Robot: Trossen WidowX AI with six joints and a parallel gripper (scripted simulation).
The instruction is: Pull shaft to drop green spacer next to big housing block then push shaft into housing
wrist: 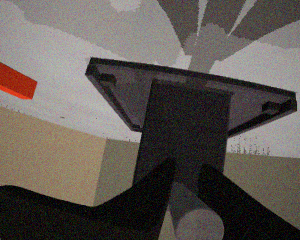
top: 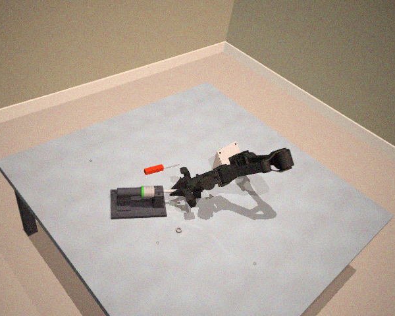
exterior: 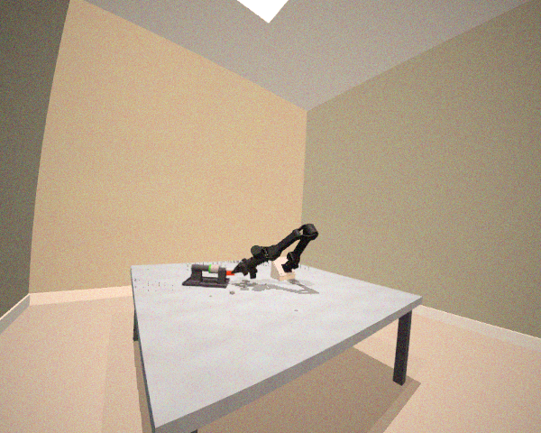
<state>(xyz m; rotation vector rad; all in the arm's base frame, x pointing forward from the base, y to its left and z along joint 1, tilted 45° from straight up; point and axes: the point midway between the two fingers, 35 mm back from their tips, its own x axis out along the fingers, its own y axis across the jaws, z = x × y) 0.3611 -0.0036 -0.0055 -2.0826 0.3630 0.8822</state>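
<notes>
Right now the thin grey shaft is 40 mm ahead of my gripper tip, 30 mm to the right of it and 20 mm above it. The rest, counted from my gripper tip: green spacer (100 mm ahead, 60 mm to the right, 20 mm above).
</notes>
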